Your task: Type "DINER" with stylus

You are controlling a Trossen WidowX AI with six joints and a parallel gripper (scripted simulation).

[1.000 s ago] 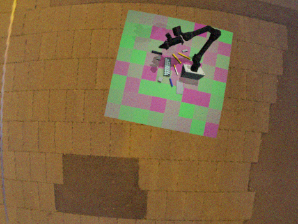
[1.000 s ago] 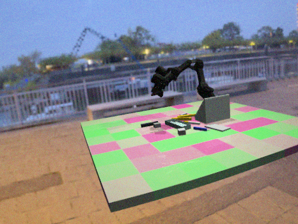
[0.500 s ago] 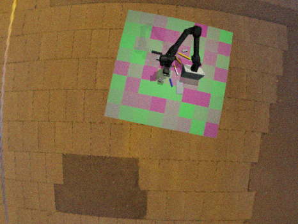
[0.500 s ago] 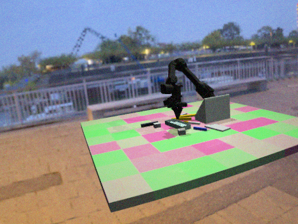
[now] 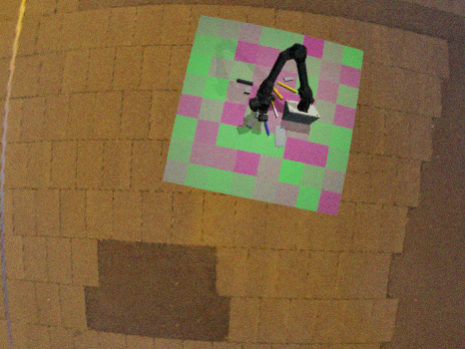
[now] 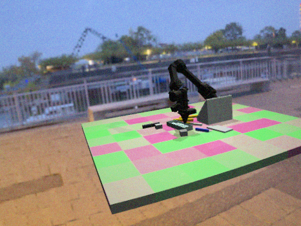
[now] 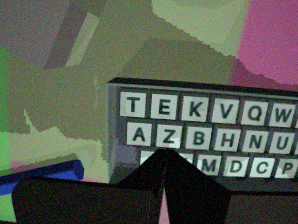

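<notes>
Right now the blue stylus is 130 mm to the left of my gripper tip, 80 mm behind it and 30 mm below it. From my gripper tip the other things lie so: flat grey slab 170 mm behind, 130 mm to the left, 40 mm below; white pen 80 mm behind, 60 mm to the right, 30 mm below; black bar 200 mm to the right, 160 mm ahead, 30 mm below.
</notes>
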